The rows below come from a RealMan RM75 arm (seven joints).
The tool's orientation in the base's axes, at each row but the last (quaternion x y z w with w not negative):
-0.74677, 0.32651, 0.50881, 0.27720
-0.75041, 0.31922, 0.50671, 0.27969
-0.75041, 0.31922, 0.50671, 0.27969
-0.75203, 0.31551, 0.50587, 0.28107
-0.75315, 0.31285, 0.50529, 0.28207
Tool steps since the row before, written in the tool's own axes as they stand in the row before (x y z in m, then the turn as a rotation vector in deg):
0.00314, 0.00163, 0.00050, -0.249, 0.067, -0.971
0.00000, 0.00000, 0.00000, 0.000, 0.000, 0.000
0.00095, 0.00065, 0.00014, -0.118, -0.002, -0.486
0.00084, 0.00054, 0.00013, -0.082, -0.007, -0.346
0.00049, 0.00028, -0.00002, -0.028, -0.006, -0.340
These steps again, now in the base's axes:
-0.00070, -0.00130, -0.00325, 0.444, -0.716, 0.548
0.00000, 0.00000, 0.00000, 0.000, 0.000, 0.000
-0.00031, -0.00050, -0.00100, 0.251, -0.337, 0.271
-0.00024, -0.00041, -0.00089, 0.183, -0.237, 0.192
-0.00006, -0.00029, -0.00048, 0.195, -0.243, 0.139

